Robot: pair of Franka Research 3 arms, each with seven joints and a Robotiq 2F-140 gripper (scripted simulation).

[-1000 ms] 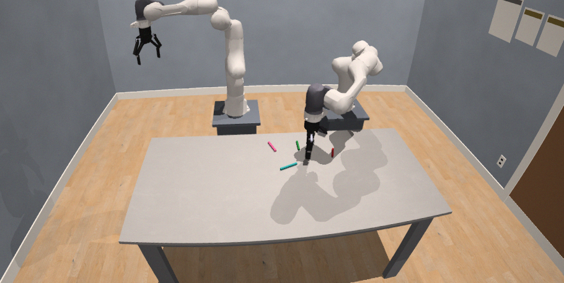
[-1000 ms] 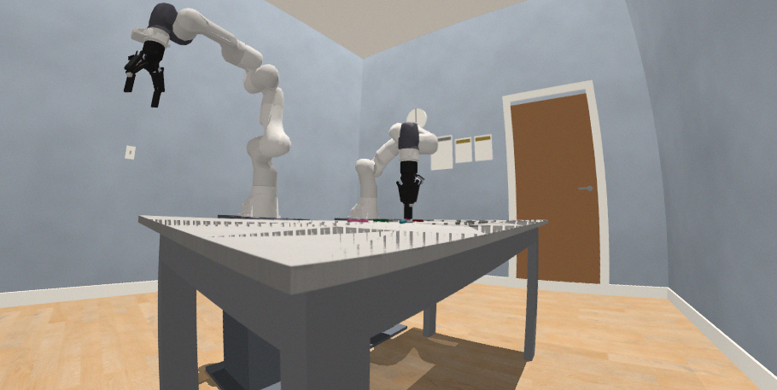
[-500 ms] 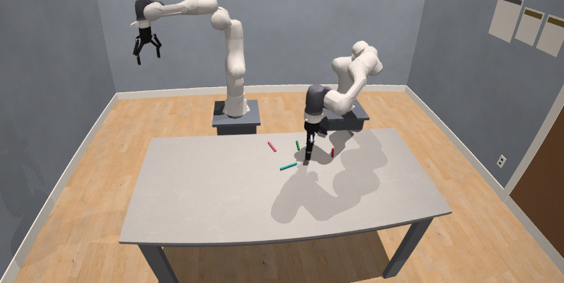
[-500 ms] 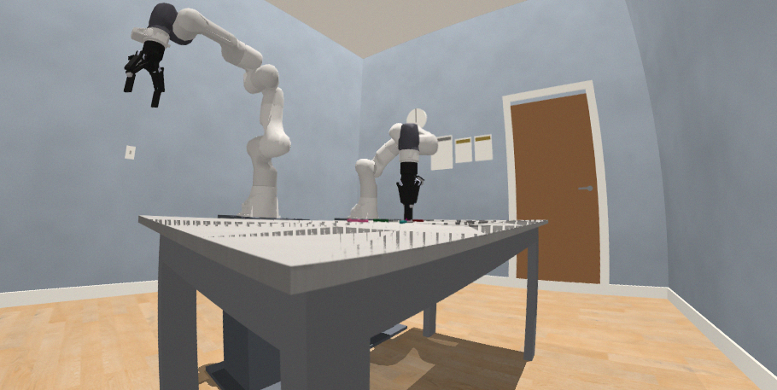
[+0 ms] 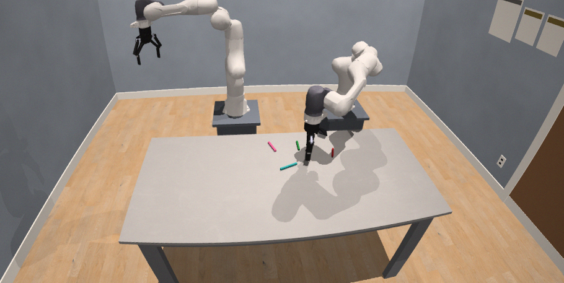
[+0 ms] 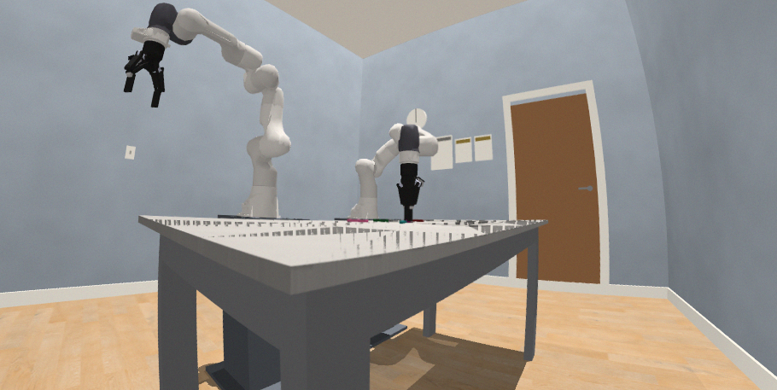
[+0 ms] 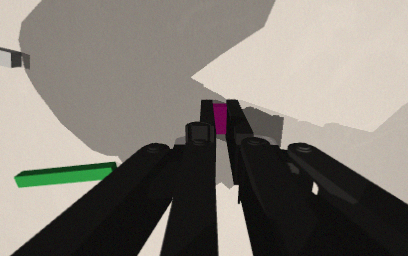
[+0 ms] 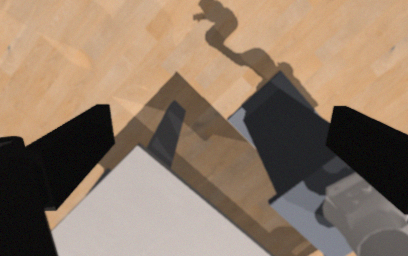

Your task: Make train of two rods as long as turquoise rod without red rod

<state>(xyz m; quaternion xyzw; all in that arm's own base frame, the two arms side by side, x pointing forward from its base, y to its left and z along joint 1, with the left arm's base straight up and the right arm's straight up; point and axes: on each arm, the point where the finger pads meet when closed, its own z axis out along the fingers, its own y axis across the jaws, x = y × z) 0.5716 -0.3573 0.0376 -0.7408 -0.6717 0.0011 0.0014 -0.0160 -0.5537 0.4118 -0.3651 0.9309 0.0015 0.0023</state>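
Observation:
The magenta rod lies 30 mm below my left hand. From my left hand the other things lie so: grey rod: 140 mm behind, 70 mm to the left, 30 mm below; green rod: 130 mm behind, 30 mm to the right, 30 mm below; turquoise rod: 110 mm to the right, 50 mm ahead, 30 mm below.

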